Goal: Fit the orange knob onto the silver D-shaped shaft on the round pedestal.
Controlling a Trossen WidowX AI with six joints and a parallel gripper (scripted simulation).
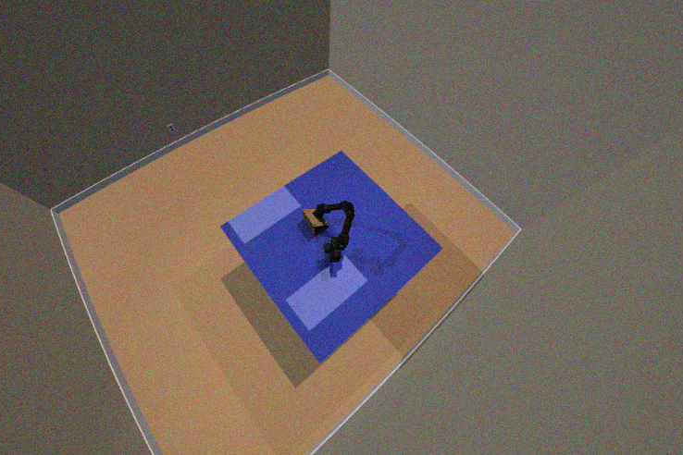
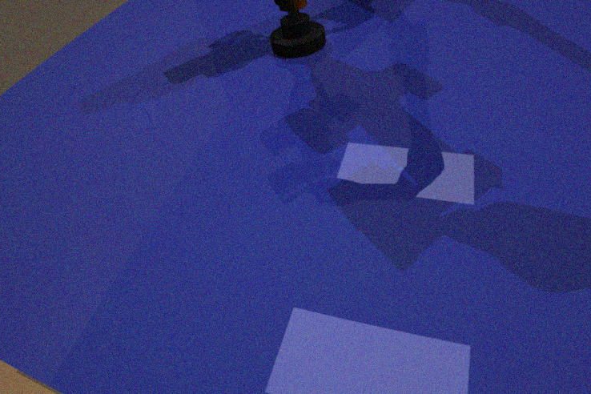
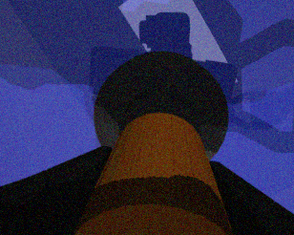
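My gripper tip is 3 cm below the orange knob. Round my gripper tip: round pedestal: 4 cm below.
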